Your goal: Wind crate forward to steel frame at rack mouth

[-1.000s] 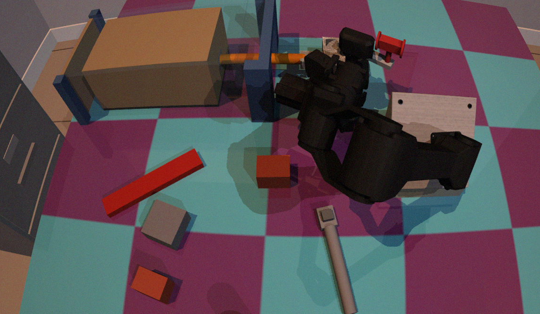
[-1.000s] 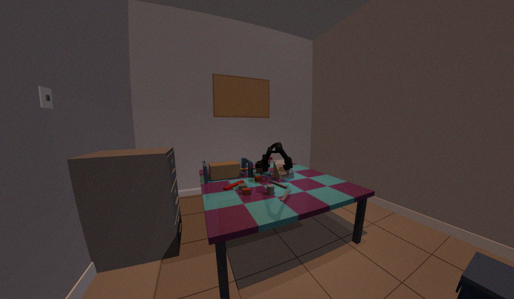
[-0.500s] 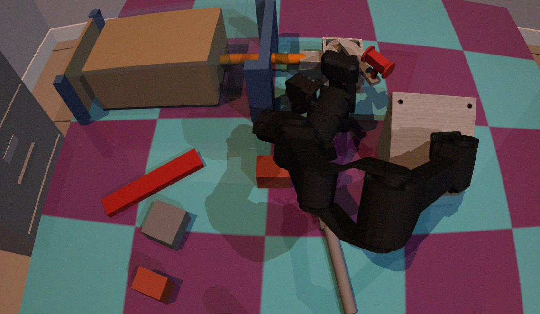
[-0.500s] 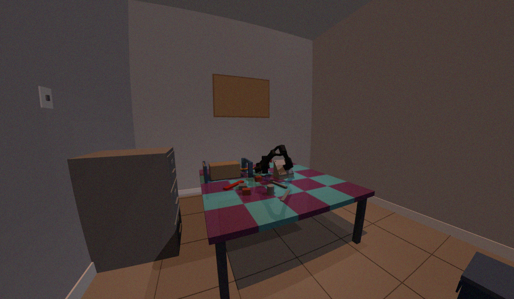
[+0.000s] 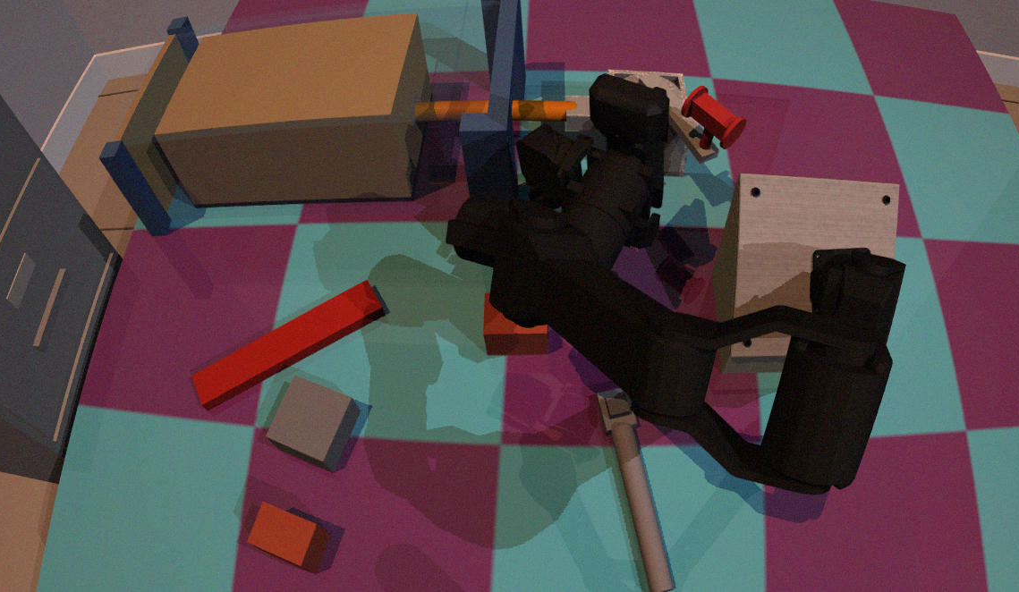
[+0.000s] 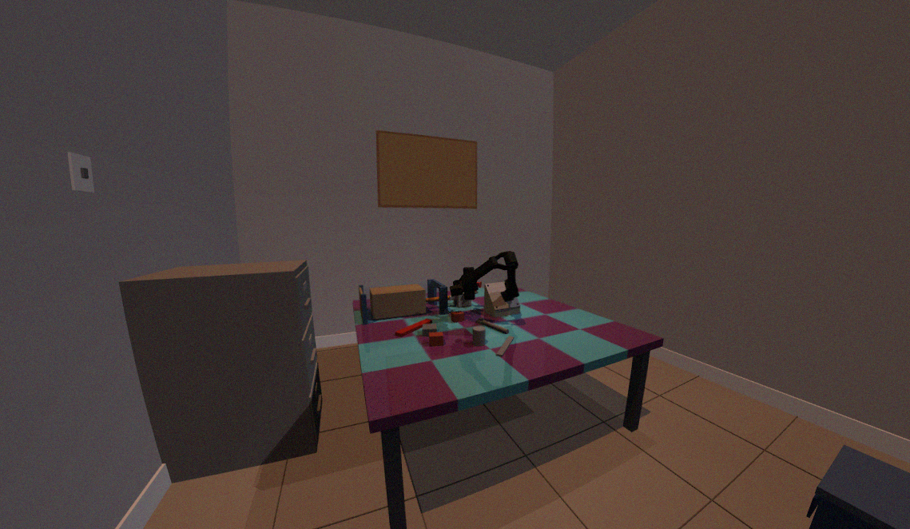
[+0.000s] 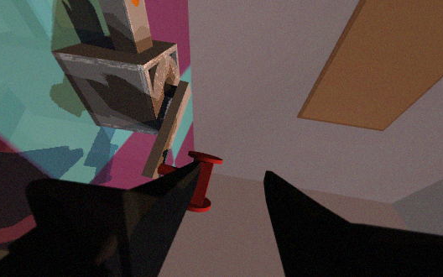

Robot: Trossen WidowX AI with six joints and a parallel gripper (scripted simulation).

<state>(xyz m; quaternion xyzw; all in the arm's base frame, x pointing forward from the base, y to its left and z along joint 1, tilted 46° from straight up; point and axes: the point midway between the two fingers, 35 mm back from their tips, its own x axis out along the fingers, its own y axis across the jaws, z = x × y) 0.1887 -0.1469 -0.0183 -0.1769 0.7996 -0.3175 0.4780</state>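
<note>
Now: the grey crank handle 40 mm behind my gripper tip, 60 mm to the right of it and 70 mm below it. The rest, counted from my gripper tip: blue steel frame 150 mm ahead, 130 mm to the right, 80 mm below; then red knob 60 mm behind, 20 mm to the right, 50 mm below; then grey winch 30 mm behind, 120 mm to the right, 150 mm below.
</note>
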